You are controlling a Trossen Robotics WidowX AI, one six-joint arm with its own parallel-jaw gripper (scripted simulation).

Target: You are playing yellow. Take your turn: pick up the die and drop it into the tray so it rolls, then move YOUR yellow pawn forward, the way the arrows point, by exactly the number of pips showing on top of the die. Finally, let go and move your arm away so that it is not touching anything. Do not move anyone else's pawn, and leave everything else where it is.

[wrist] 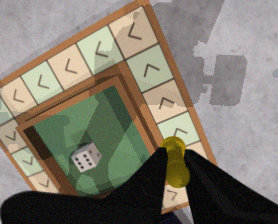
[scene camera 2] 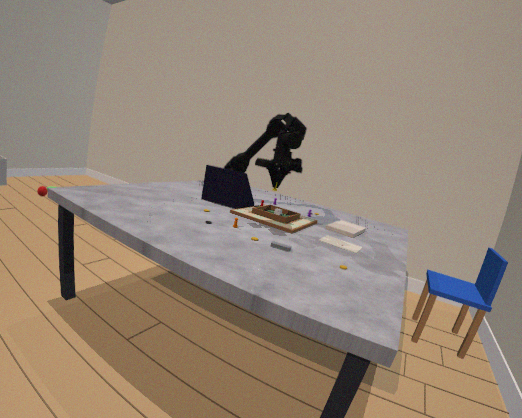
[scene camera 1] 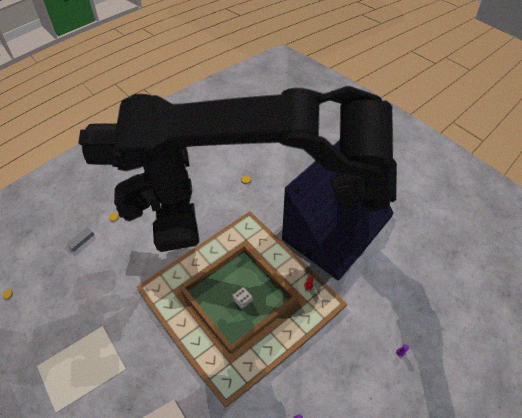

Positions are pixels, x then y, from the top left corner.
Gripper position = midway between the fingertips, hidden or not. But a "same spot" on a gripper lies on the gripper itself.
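I can see my gripper in scene camera 1 (181, 225), and it is visible in scene camera 2 and the wrist view too. On my gripper, (wrist: 234, 202) and (scene camera 2: 277, 175) are the same spot.
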